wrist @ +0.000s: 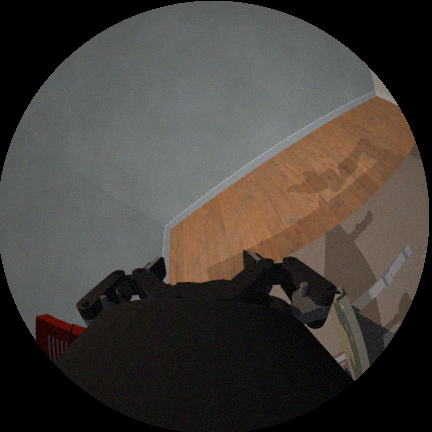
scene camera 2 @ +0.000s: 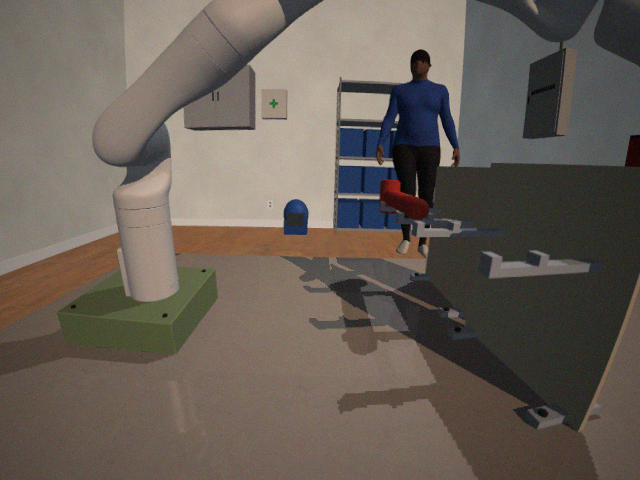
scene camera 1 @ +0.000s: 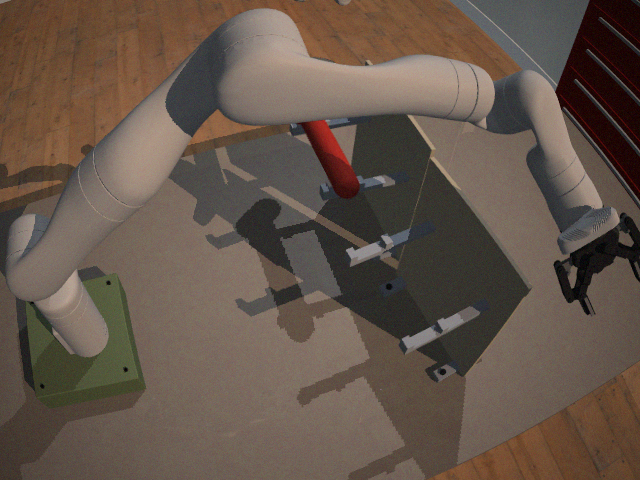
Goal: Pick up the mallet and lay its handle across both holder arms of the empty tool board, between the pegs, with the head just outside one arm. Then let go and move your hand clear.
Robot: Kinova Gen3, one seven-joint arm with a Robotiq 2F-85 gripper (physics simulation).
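Pixels of known places: gripper, fingertip midpoint: (wrist: 203,262) (scene camera 1: 616,296); arm's base, link origin: (scene camera 2: 155,289) (scene camera 1: 87,334).
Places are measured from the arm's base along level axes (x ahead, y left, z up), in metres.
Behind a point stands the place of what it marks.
The red mallet (scene camera 1: 330,155) {z 0.180, x 0.509, y 0.093 m} (scene camera 2: 408,202) {z 0.172, x 0.498, y 0.045 m} lies across the holder arms of the far tool board (scene camera 1: 382,149) {z 0.108, x 0.645, y 0.144 m} (scene camera 2: 462,186) {z 0.205, x 0.644, y 0.105 m}; its far end is hidden behind the robot's arm in scene camera 1. The empty tool board (scene camera 1: 465,248) {z 0.182, x 0.632, y -0.155 m} (scene camera 2: 547,320) {z 0.044, x 0.636, y -0.198 m} stands upright nearer the cameras. Its two pale holder arms, one farther (scene camera 1: 367,253) {z 0.146, x 0.496, y -0.088 m} (scene camera 2: 434,229) {z 0.146, x 0.498, y -0.084 m} and one nearer (scene camera 1: 426,337) {z 0.146, x 0.517, y -0.253 m} (scene camera 2: 516,268) {z 0.145, x 0.511, y -0.259 m}, have raised pegs and bear nothing. My gripper (scene camera 1: 615,295) {z 0.291, x 0.756, y -0.373 m} (wrist: 203,262) {z 0.291, x 0.756, y -0.373 m} is open and empty, behind the boards and well away from the mallet. It does not show in scene camera 2.
The robot's arm (scene camera 1: 341,90) {z 0.540, x 0.386, y -0.156 m} reaches above the far board and mallet. A green base block (scene camera 1: 126,330) {z -0.002, x 0.082, y -0.013 m} (scene camera 2: 196,310) {z -0.037, x 0.084, y -0.009 m} carries it. A red drawer cabinet (scene camera 1: 604,69) stands beyond the gripper. A person in a blue top (scene camera 2: 419,113) stands behind the mallet, before a shelf rack (scene camera 2: 337,155).
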